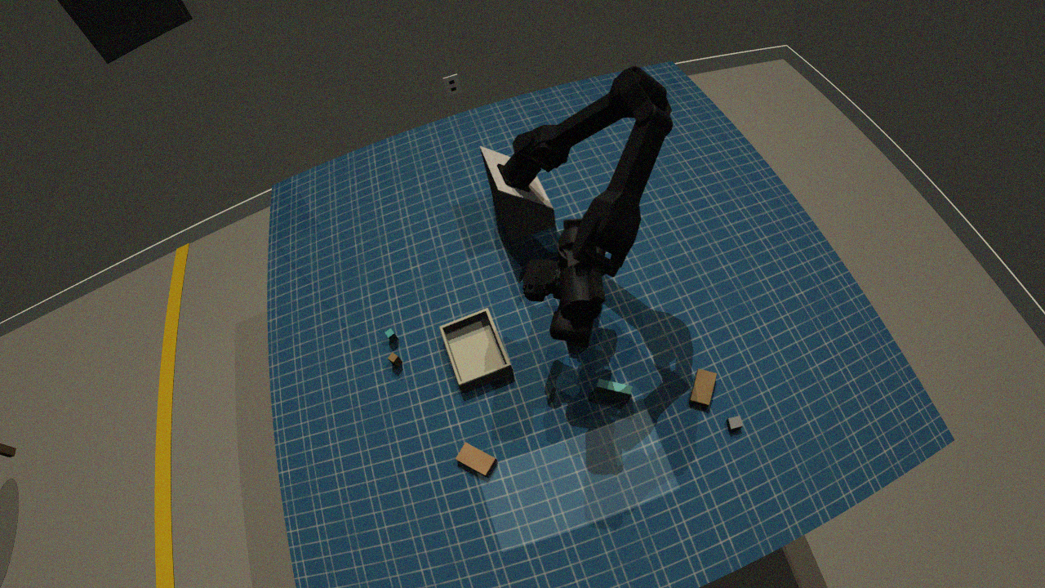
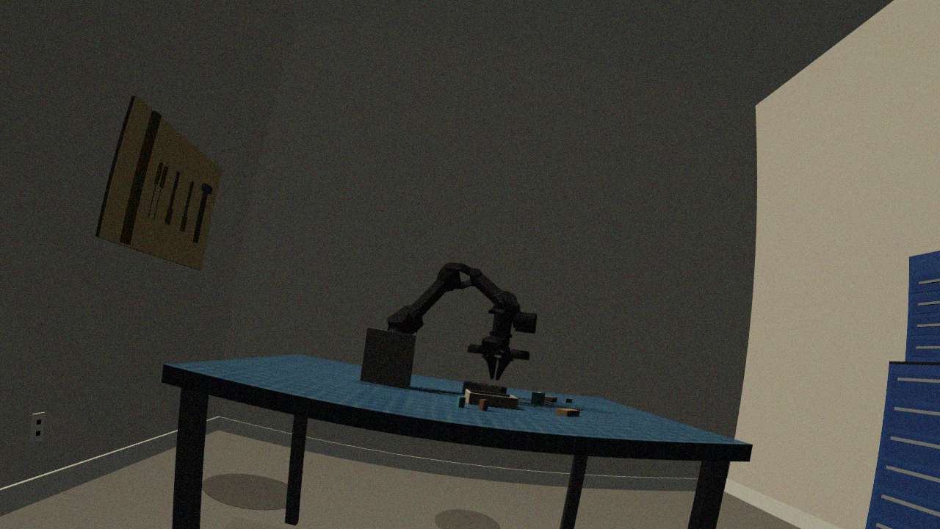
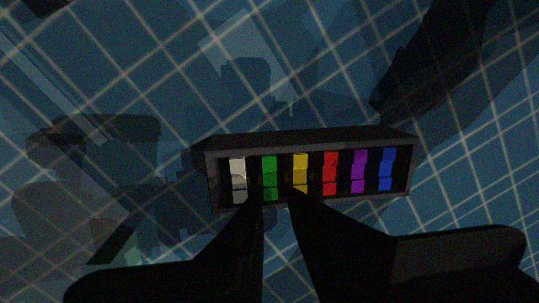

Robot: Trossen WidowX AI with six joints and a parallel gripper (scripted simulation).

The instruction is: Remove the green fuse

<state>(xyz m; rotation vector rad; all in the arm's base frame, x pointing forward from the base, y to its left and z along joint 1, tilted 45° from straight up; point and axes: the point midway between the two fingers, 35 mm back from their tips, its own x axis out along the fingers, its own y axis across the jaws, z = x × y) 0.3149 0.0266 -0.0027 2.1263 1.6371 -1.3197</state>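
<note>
My gripper tip is 30 mm above the green fuse. From my gripper tip the other things lie so: brown block (260 mm to the right, 180 mm ahead, 50 mm below); then tray (200 mm to the right, 60 mm below, 30 mm behind); then teal block (150 mm ahead, 40 mm below, 10 mm to the left).
</note>
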